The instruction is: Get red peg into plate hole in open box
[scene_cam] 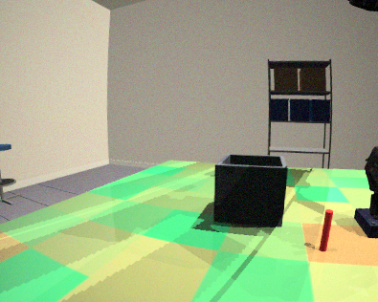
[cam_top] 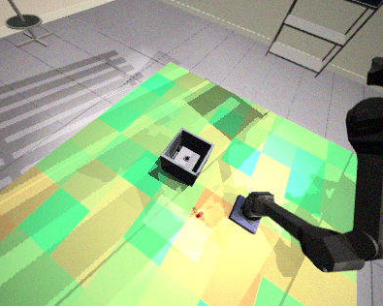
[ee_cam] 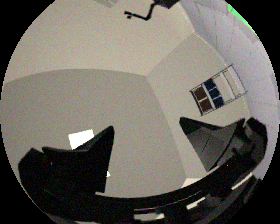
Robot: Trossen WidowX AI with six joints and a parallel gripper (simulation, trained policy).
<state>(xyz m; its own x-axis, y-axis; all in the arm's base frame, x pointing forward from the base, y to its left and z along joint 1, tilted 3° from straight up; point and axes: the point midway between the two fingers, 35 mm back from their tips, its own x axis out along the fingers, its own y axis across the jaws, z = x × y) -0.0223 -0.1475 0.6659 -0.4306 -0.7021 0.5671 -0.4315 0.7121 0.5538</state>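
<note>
The red peg is 14 cm ahead of my gripper tip, 33 cm to the left of it and 67 cm below it.
</note>
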